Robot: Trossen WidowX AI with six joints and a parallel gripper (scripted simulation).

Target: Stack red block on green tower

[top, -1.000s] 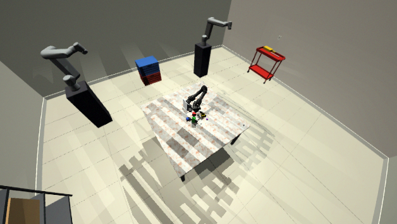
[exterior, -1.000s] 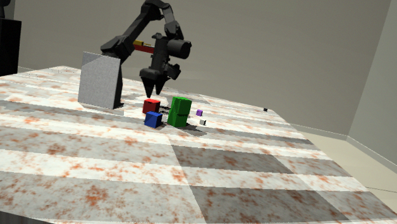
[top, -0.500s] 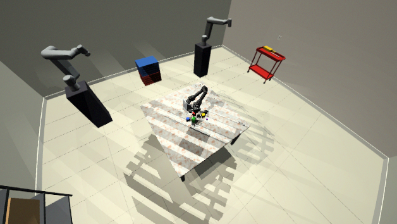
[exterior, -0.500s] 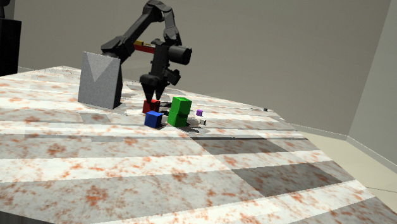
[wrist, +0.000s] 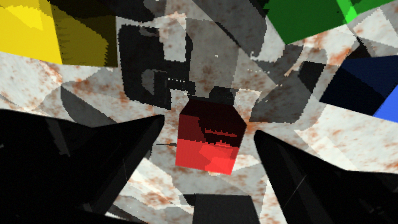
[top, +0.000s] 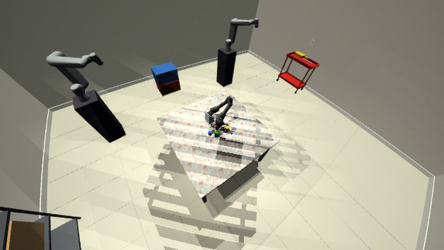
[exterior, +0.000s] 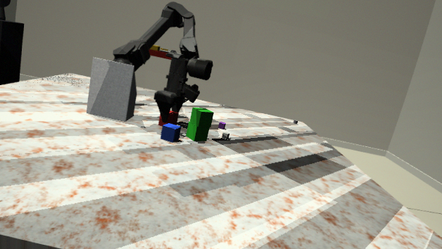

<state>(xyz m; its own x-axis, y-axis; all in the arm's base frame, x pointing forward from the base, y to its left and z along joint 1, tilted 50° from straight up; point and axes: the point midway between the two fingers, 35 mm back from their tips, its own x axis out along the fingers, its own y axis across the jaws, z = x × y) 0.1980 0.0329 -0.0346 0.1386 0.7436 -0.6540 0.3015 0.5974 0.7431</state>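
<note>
Right now my gripper tip is right at the red block. From my gripper tip the other things lie so: white block (19 cm ahead, 2 cm to the right, 1 cm below); yellow block (10 cm to the left, 10 cm ahead); blue block (14 cm to the right, 1 cm ahead).
</note>
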